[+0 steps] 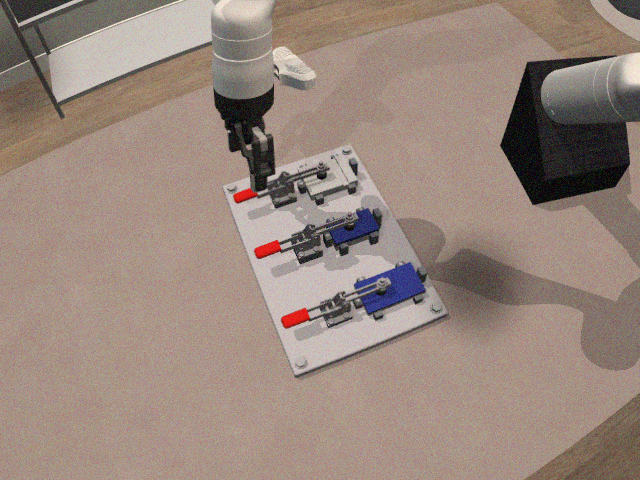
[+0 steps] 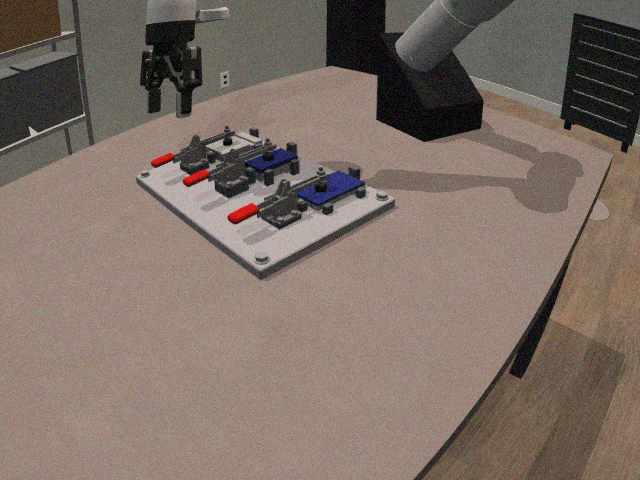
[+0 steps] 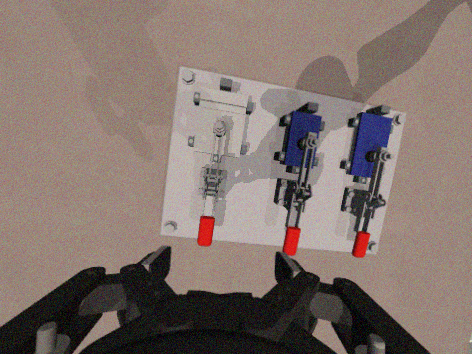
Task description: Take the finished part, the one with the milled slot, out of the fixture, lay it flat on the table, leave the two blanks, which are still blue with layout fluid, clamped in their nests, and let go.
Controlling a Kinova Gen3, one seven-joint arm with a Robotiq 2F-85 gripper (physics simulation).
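Frame: origin at the arm's base, x right, y ahead, z up, level; centimetres.
Seen in the pictures: gripper, fingertip midpoint: (image 1: 247,168) (image 2: 167,114) (image 3: 223,260); arm's base at its link origin: (image 1: 563,97) (image 2: 414,54).
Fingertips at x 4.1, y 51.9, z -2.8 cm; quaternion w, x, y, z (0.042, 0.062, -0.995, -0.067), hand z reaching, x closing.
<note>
Pixels of each thing's middle, then the offset from my fingertips to it.
- finished part at the middle of its body: (image 3: 220,124) (image 1: 327,176) (image 2: 232,146) dx +2.4, dy -12.6, dz -10.1 cm
- light fixture plate at the middle of its body: (image 2: 249,187) (image 1: 326,246) (image 3: 288,170) dx -8.8, dy -8.4, dz -12.2 cm
- red handle at the middle of its body: (image 3: 208,211) (image 2: 176,154) (image 1: 261,189) dx +1.9, dy -1.6, dz -7.8 cm
- middle blue blank at the middle of its body: (image 2: 271,164) (image 3: 299,141) (image 1: 352,229) dx -8.6, dy -12.7, dz -9.9 cm
- far-end blue blank at the middle of its body: (image 2: 328,189) (image 1: 389,288) (image 3: 369,146) dx -19.5, dy -14.2, dz -10.4 cm
The finished part (image 1: 338,187) (image 3: 233,131), pale grey, lies in the end nest of the light fixture plate (image 1: 289,279) (image 2: 320,222) (image 3: 250,215). Its toggle clamp's arm reaches over it with the spindle on top; the red handle (image 1: 245,195) (image 2: 162,159) (image 3: 206,231) lies low, outward. The middle blue blank (image 1: 366,229) (image 2: 276,159) (image 3: 300,127) and the far-end blue blank (image 1: 403,286) (image 2: 341,186) (image 3: 372,135) sit under their clamps. My gripper (image 1: 261,178) (image 2: 169,110) (image 3: 223,260) is open and empty, well above the plate, near the handle side of the finished part's clamp.
The black robot base (image 1: 563,155) (image 2: 429,103) stands on the table beyond the nest side of the plate. Two more red handles (image 1: 267,249) (image 1: 295,317) point out along the plate's handle side. Short posts surround each nest. A black drawer cabinet (image 2: 599,77) stands beyond the table.
</note>
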